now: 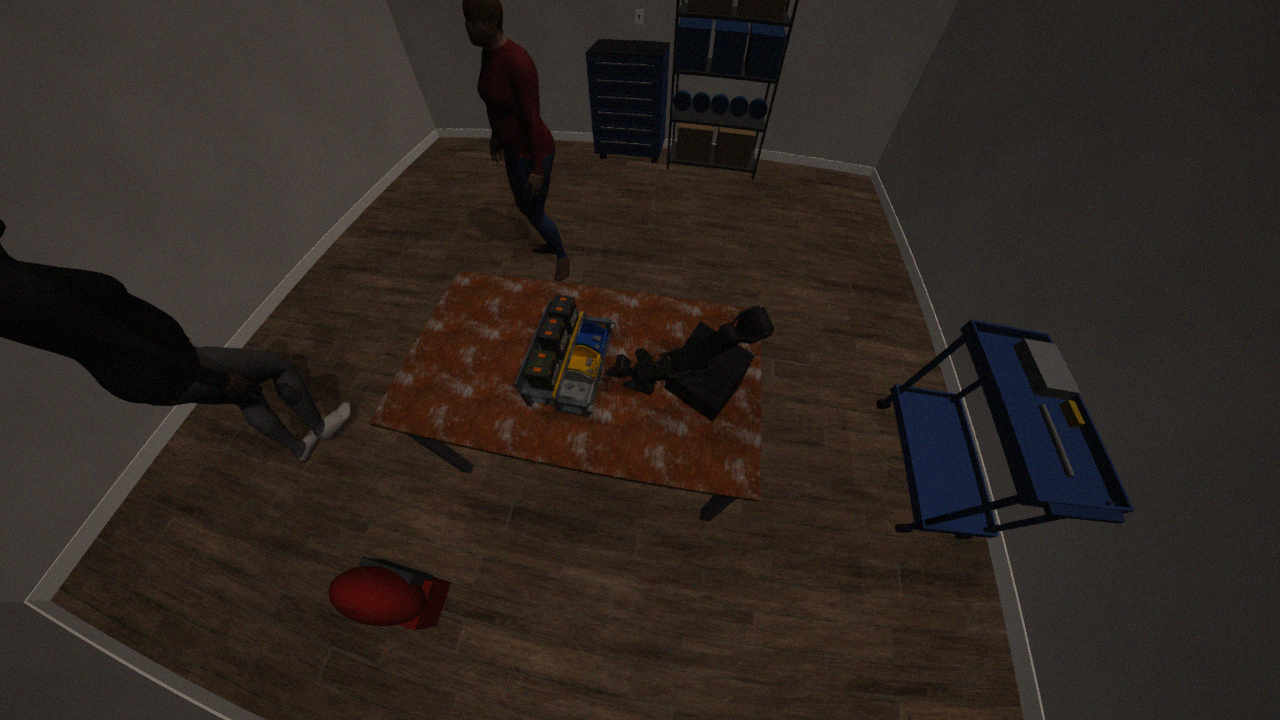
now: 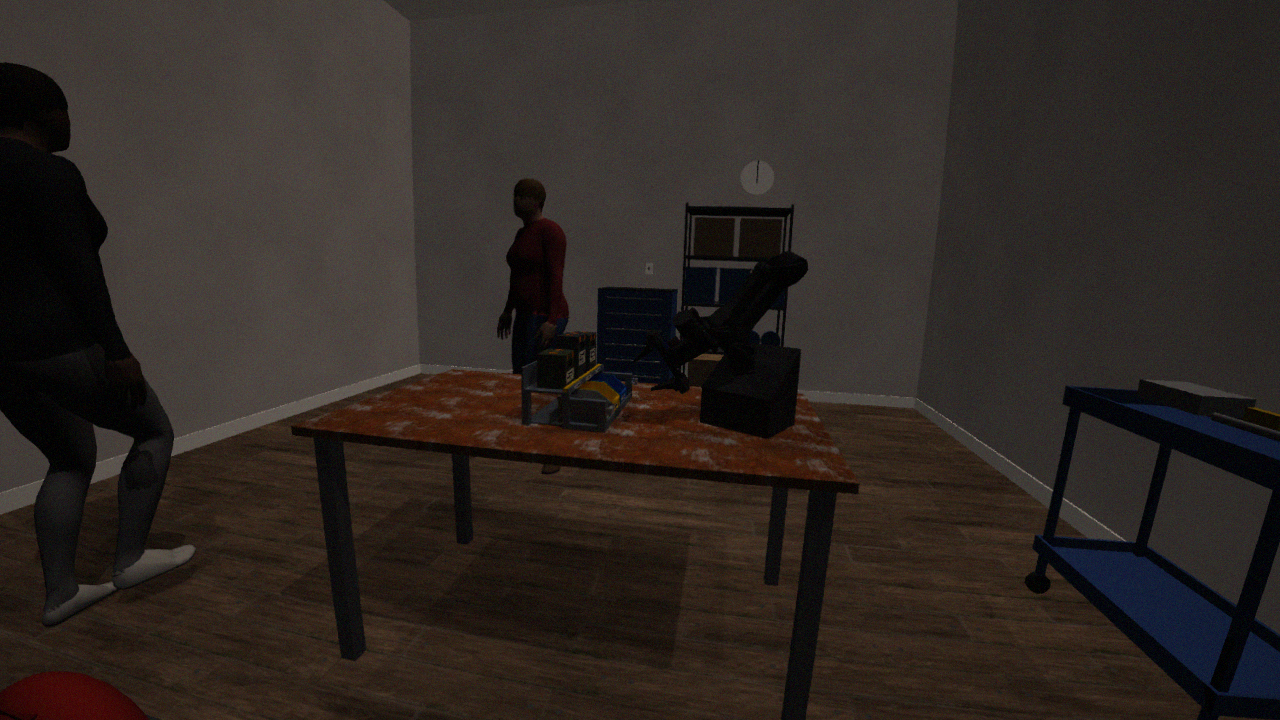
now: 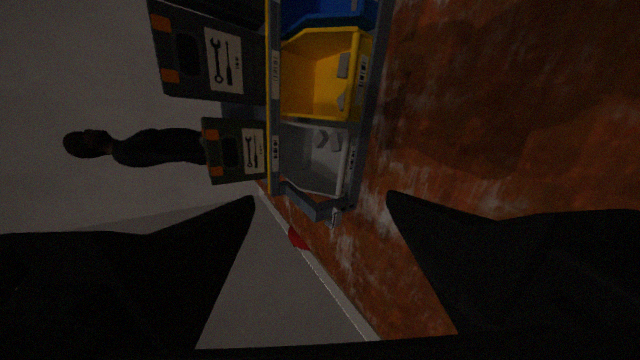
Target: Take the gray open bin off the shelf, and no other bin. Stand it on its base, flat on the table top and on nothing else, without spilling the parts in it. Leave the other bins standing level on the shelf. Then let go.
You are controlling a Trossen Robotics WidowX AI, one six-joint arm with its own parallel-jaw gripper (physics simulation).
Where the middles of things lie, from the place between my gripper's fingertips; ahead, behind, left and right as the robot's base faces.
The gray open bin (image 1: pixel 574 393) is 150 mm ahead of my hand, 100 mm below it and 40 mm to the left of it. Round my hand: yellow bin (image 3: pixel 309 88) 180 mm ahead, 100 mm below, 70 mm to the right.
